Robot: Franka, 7 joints.
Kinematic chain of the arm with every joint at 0, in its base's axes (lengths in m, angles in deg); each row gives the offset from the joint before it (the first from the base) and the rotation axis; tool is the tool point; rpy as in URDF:
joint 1: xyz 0 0 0.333 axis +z
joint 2: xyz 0 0 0 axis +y
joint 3: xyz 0 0 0.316 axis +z
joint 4: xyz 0.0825 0 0 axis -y
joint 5: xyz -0.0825 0 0.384 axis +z
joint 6: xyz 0 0 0 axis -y
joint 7: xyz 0.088 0 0 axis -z
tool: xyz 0 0 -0.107 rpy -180 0 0
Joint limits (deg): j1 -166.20..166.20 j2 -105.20..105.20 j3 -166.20..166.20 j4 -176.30..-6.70 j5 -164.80..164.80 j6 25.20..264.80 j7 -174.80..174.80
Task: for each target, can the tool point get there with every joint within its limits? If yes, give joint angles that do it. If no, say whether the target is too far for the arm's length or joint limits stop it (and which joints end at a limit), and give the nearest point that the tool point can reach.
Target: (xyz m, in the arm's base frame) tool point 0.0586 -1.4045 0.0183
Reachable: no: too far | nearest point 0.0349 -0.8364 0.1456 | short by 0.583 m
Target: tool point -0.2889 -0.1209 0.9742
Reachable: yes | joints 107.87 3.47 81.08 -34.09 -125.48 228.95 139.56
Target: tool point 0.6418 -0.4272 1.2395
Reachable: no: too far | nearest point 0.4627 -0.3080 0.9865 | short by 0.332 m
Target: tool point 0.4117 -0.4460 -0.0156
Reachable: yes | joints -0.81 82.03 -42.01 -101.03 41.74 178.89 -142.32
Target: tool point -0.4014 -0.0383 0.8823
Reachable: yes | joints 117.10 8.63 66.21 -45.80 -138.36 232.52 -68.47
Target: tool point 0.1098 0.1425 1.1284
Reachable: yes | joints 89.46 26.20 -137.46 -20.96 131.34 183.23 -38.42
